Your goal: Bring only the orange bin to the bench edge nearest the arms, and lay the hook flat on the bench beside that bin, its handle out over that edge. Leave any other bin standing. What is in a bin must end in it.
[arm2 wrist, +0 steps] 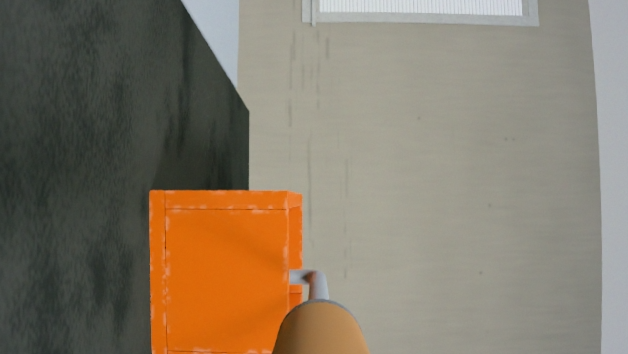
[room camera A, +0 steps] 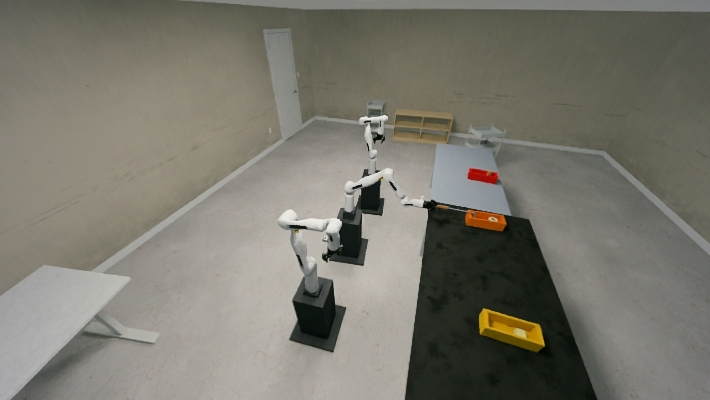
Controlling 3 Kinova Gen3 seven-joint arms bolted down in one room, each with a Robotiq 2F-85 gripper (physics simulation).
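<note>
The orange bin (arm2 wrist: 225, 280) (room camera A: 485, 223) stands upright on the black bench (arm2 wrist: 75, 150) (room camera A: 480, 270), back from the edge nearest the arms; a whitish roll (room camera A: 493, 219) lies in it. The hook's tan handle (arm2 wrist: 321, 330) (room camera A: 442, 206) is held by arm2, whose fingers do not show in its wrist view. The hook's grey rod (arm2 wrist: 319, 286) reaches over the bin's near wall, its tip hidden behind that wall. In the room view the middle arm's gripper (room camera A: 431, 205) is shut on the handle. The front arm's gripper (room camera A: 328, 257) and back arm's gripper (room camera A: 380, 138) hang away from the bench, fingers too small to judge.
A yellow bin (room camera A: 511, 336) with a pale block stands on the black bench toward the front. A red bin (room camera A: 482, 176) with a small thing in it stands on the blue-grey bench (room camera A: 452, 172) behind. A white table (room camera A: 55, 295) is at the left.
</note>
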